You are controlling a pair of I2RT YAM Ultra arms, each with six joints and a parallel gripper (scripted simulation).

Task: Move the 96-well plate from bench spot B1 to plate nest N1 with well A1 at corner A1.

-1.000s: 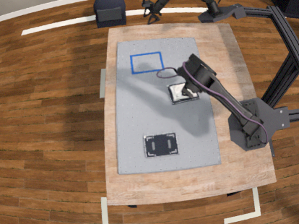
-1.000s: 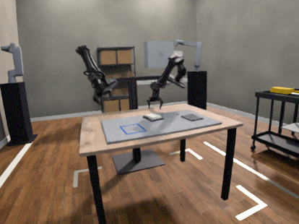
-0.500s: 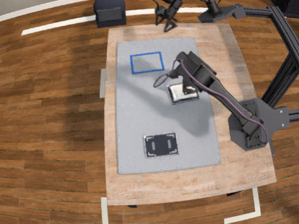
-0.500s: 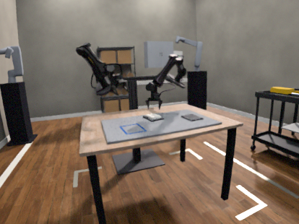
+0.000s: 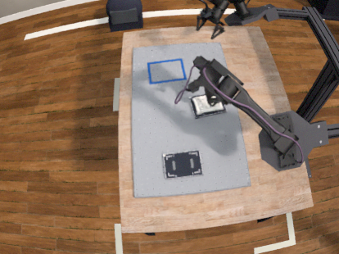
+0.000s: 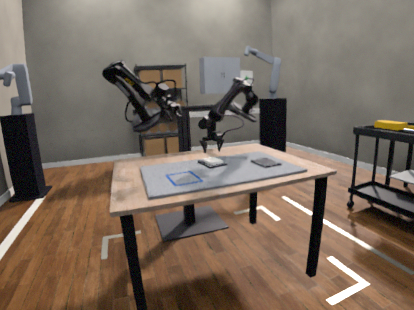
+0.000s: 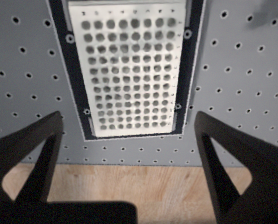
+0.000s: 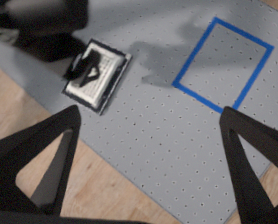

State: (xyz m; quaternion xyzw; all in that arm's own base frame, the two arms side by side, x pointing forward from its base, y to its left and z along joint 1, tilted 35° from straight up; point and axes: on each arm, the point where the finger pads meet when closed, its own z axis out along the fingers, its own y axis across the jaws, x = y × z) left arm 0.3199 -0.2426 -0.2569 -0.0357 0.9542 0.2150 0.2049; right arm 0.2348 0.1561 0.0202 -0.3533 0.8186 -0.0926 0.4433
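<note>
Now: the 96-well plate 6 cm below my left hand.
</note>
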